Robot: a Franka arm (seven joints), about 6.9 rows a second.
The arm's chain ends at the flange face. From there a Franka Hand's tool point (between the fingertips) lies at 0.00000 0.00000 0.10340 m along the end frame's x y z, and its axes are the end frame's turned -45 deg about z.
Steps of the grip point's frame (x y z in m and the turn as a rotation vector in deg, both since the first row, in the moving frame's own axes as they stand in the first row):
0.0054 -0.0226 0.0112 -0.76 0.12 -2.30
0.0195 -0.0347 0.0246 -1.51 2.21 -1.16
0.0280 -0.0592 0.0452 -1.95 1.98 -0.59
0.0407 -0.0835 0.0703 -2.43 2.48 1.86
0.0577 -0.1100 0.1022 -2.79 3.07 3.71
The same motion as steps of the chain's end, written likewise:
-0.0133 -0.0206 0.0112 -0.45 0.62 -2.30
-0.0155 -0.0374 0.0247 0.49 2.63 -1.16
-0.0271 -0.0616 0.0453 0.02 2.78 -0.59
-0.0365 -0.0879 0.0705 0.04 3.47 1.86
-0.0445 -0.1185 0.1025 0.20 4.14 3.71

